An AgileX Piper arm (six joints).
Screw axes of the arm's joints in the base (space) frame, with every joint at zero. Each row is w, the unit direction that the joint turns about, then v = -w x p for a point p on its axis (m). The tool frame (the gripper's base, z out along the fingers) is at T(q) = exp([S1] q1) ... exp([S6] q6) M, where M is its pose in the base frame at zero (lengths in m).
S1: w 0 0 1 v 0 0 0
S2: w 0 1 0 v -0.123 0 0
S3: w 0 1 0 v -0.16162 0 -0.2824
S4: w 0.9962 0 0.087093 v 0 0.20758 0
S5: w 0 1 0 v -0.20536 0 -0.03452
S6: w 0.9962 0 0.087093 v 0 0.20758 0
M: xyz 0.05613 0 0.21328 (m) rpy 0 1.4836 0 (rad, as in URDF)
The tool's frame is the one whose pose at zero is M.
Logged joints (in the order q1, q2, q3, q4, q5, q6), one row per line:
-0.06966, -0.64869, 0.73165, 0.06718, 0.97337, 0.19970
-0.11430, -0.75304, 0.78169, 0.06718, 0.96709, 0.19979
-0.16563, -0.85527, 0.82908, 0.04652, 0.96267, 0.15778
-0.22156, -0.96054, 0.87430, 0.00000, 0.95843, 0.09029
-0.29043, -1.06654, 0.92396, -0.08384, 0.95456, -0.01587
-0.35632, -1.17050, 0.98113, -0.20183, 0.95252, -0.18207
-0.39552, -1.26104, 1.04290, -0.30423, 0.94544, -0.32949
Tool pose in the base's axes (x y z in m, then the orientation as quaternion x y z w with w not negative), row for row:
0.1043, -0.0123, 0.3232, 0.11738, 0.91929, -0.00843, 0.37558
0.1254, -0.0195, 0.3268, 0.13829, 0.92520, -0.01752, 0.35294
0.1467, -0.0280, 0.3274, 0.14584, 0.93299, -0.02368, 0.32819
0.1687, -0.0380, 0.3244, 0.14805, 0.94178, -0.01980, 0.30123
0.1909, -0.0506, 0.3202, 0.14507, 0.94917, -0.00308, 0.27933
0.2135, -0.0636, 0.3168, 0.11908, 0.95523, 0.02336, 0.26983
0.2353, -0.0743, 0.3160, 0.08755, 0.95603, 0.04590, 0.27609
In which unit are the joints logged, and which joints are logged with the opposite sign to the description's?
The joints are logged in radians. Opposite sign: q2, q3, q4.
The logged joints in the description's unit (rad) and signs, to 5 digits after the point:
-0.06966, 0.64869, -0.73165, -0.06718, 0.97337, 0.19970
-0.11430, 0.75304, -0.78169, -0.06718, 0.96709, 0.19979
-0.16563, 0.85527, -0.82908, -0.04652, 0.96267, 0.15778
-0.22156, 0.96054, -0.87430, 0.00000, 0.95843, 0.09029
-0.29043, 1.06654, -0.92396, 0.08384, 0.95456, -0.01587
-0.35632, 1.17050, -0.98113, 0.20183, 0.95252, -0.18207
-0.39552, 1.26104, -1.04290, 0.30423, 0.94544, -0.32949

